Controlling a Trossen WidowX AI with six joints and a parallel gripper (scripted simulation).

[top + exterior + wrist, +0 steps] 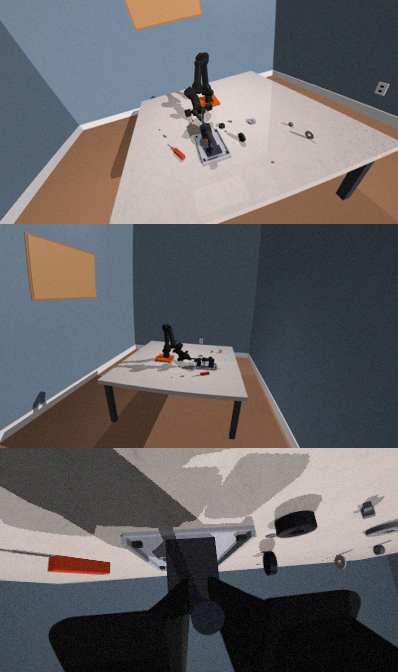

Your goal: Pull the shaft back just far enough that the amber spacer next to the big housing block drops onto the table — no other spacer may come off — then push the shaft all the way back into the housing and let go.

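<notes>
Right now the shaft is 5 cm ahead of my gripper tip and 2 cm above it. Also, from my gripper tip: amber spacer: 14 cm ahead, 3 cm below, 1 cm to the left.
</notes>
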